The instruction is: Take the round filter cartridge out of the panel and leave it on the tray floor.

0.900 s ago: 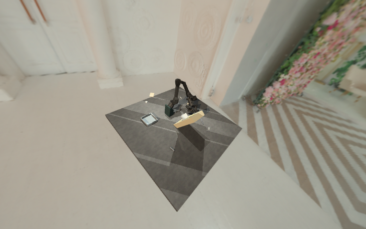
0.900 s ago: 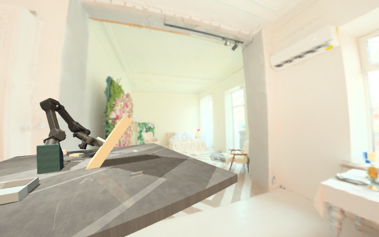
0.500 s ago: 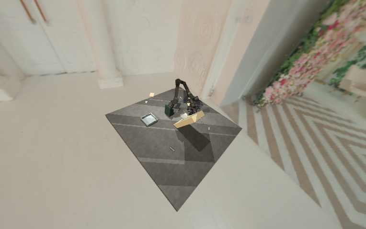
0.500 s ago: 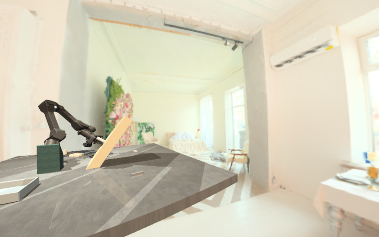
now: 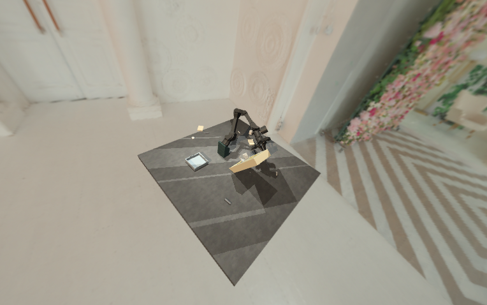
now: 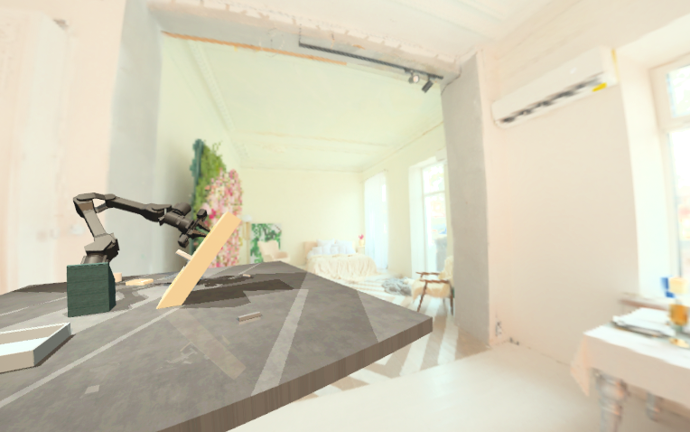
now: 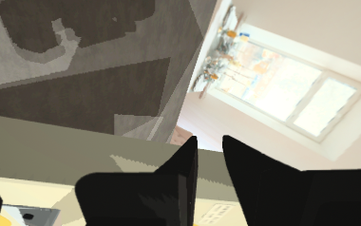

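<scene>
Now: the round filter cartridge 10 mm behind my gripper tip and 150 mm to the right of it. Round my gripper tip: beige service panel (50 mm behind, 150 mm to the right, 70 mm below); tray (450 mm behind, 400 mm to the right, 220 mm below).
</scene>
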